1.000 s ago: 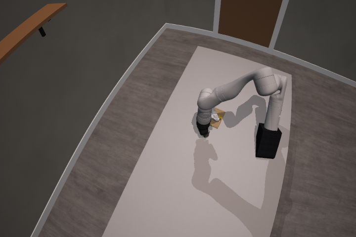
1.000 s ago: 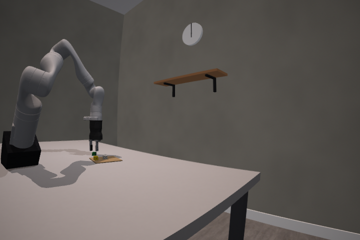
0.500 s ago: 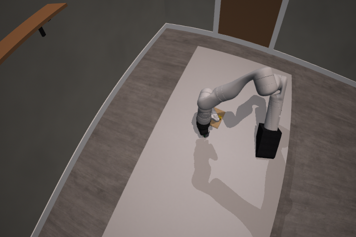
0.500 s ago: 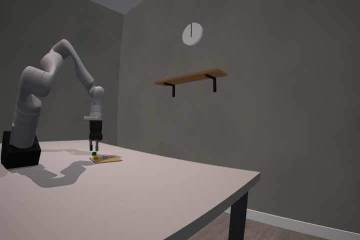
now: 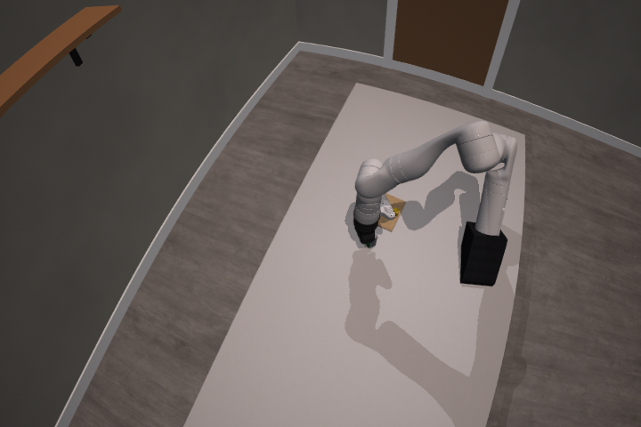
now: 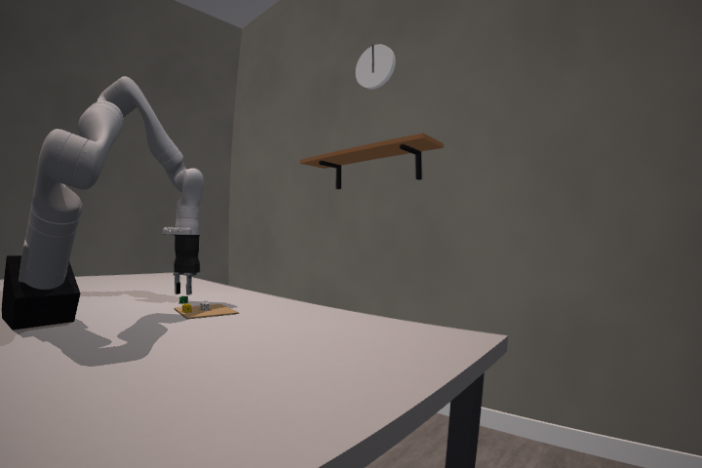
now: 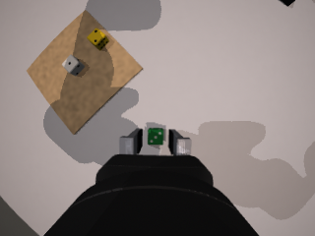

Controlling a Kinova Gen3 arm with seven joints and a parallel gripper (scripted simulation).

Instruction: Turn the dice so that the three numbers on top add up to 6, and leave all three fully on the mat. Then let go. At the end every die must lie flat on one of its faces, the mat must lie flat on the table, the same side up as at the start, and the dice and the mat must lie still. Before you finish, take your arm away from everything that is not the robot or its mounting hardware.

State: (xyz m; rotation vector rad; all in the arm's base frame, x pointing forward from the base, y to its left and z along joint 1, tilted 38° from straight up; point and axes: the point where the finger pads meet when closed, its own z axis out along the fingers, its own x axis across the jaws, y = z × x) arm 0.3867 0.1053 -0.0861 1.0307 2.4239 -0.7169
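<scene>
The green die lies 30 mm below my hand. From my hand the other things lie so: yellow die: 50 mm behind, 150 mm to the right, 30 mm below; then tan mat: 10 mm ahead, 150 mm to the right, 40 mm below; then white die: 10 mm ahead, 150 mm to the right, 30 mm below.
</scene>
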